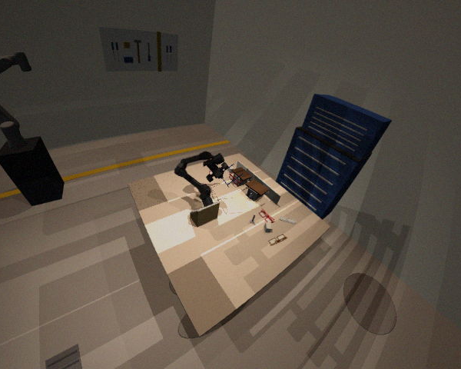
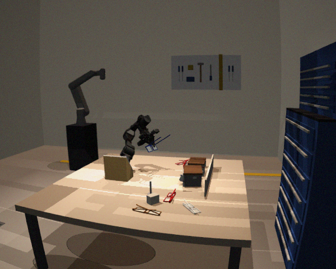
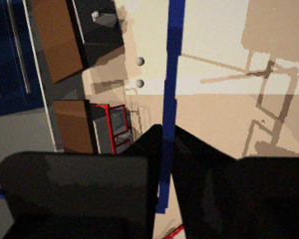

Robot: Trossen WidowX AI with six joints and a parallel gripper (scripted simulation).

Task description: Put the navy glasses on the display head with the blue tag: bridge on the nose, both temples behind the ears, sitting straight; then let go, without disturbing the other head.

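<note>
Now: the dark display head 28 cm ahead of my gripper tip, 11 cm to the right of it and 16 cm below it. From my gripper tip the other things lie so: upright panel 41 cm ahead, 1 cm to the left, 16 cm below.
</note>
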